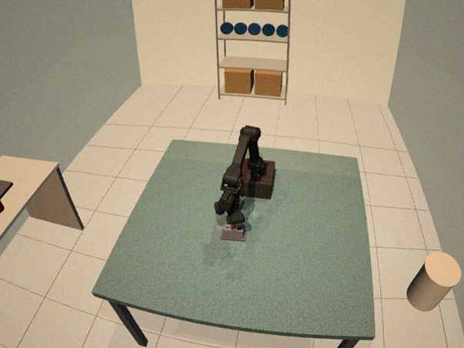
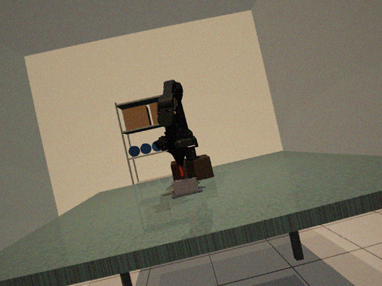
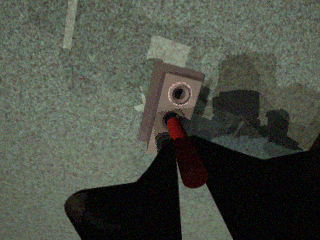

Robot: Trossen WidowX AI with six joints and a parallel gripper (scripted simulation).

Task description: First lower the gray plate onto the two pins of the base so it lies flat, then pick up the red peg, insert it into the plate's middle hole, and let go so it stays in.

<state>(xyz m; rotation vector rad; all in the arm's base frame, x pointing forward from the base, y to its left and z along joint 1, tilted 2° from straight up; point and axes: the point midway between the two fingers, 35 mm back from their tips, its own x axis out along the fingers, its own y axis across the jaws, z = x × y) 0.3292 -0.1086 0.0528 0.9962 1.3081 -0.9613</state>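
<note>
Right now the red peg is right at my gripper tip. From my gripper tip the other things lie so: gray plate 70 mm below; base 100 mm below.
</note>
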